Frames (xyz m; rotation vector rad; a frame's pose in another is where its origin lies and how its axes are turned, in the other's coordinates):
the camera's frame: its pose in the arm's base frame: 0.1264 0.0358 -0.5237 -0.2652 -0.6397 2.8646
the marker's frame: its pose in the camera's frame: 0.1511 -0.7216 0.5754 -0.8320 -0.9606 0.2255
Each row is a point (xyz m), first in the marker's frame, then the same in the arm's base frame.
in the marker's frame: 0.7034 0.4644 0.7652
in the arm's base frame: -0.1541 -0.6423 0.1346
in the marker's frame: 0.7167 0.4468 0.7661
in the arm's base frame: -0.1616 -0.6459 0.1550
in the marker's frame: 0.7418 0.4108 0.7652
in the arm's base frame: -0.1772 -0.6498 0.1958
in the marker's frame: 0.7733 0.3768 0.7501
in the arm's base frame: -0.2068 -0.6472 0.2345
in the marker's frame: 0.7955 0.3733 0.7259
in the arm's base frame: -0.2387 -0.6406 0.2402
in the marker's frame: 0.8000 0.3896 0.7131
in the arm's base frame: -0.2521 -0.6379 0.2241
